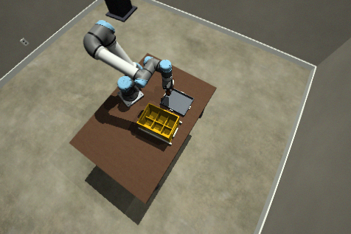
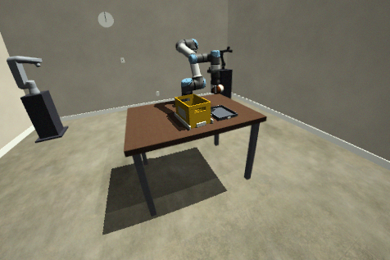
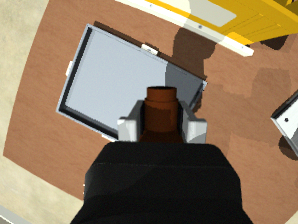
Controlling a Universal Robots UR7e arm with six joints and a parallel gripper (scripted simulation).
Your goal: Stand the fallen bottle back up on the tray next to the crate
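Right now the brown bottle is 50 mm to the left of my hand, 20 mm behind it and 10 mm below it. Also, from my hand: yellow crate (230 mm to the right, 120 mm below, 30 mm ahead); then tray (190 mm below, 50 mm ahead, 40 mm to the left).
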